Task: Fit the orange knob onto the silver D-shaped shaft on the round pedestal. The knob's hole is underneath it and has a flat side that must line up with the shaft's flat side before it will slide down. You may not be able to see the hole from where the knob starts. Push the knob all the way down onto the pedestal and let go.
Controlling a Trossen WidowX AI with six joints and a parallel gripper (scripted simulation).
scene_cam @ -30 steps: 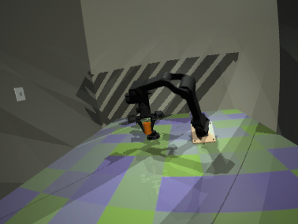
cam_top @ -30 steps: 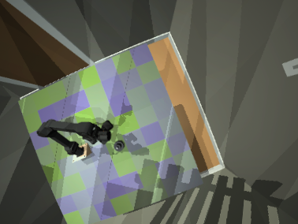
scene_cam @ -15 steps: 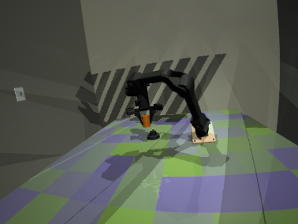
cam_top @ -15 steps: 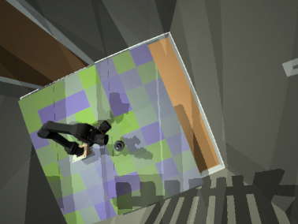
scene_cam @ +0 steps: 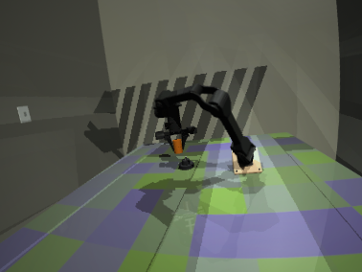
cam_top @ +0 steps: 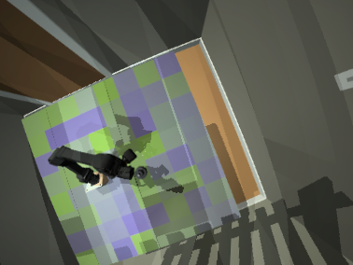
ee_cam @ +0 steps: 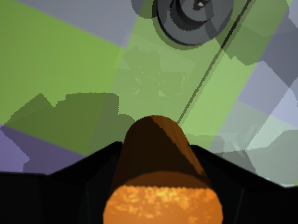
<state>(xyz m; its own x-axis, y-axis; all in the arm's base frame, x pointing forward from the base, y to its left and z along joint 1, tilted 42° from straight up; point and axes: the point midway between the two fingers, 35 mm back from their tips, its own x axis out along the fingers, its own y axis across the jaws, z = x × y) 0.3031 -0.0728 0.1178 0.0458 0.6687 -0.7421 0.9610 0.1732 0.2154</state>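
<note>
The round dark pedestal lies 120 mm to the right of my gripper tip, 110 mm below it and 10 mm behind it. From my gripper tip the other things lie so: orange knob (30 mm above).
</note>
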